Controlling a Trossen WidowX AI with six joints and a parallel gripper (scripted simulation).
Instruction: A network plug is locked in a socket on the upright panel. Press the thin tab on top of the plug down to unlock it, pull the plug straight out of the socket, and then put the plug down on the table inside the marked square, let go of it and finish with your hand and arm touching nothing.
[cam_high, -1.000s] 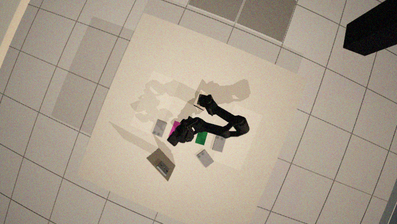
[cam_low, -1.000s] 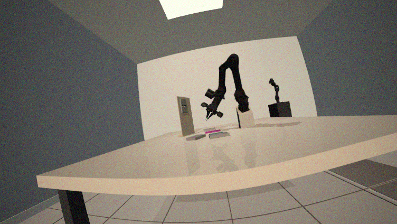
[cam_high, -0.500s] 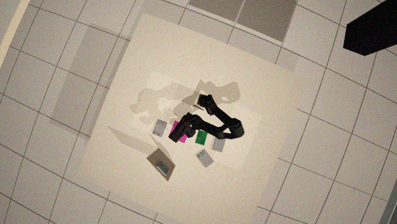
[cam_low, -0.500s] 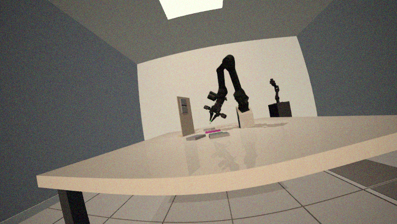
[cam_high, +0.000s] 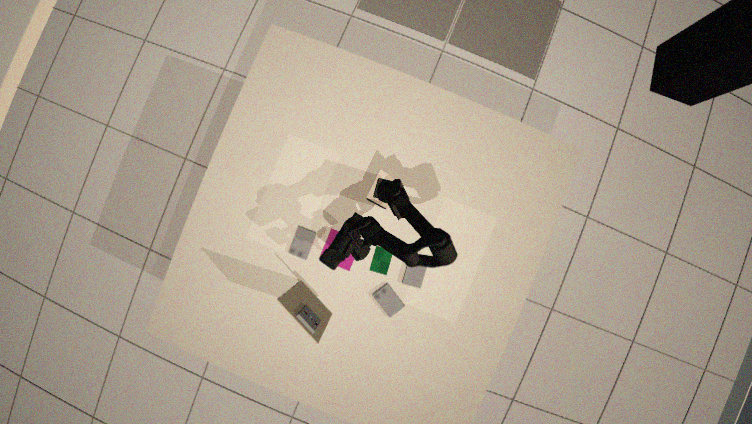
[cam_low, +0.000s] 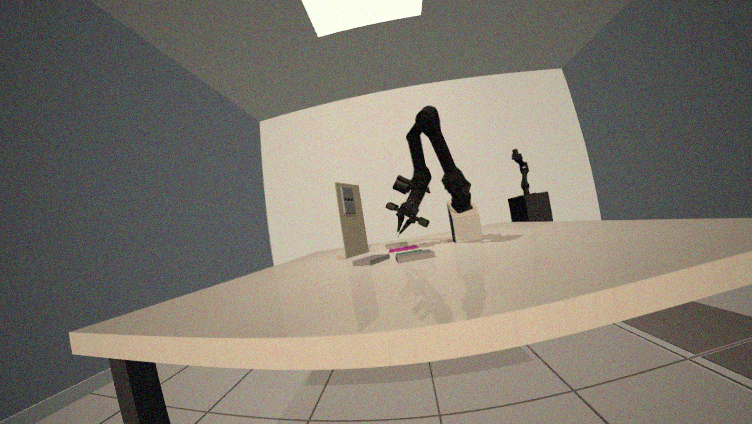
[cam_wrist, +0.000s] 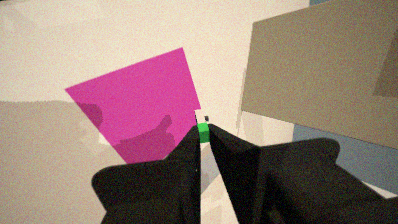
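Right now my gripper tip is 70 mm above the magenta square and 10 mm past it. The rest, counted from my gripper tip: upright panel: 200 mm ahead, 80 mm above, 30 mm to the right; then network plug: 10 mm ahead; then green square: 160 mm to the left, 70 mm below, 10 mm behind.
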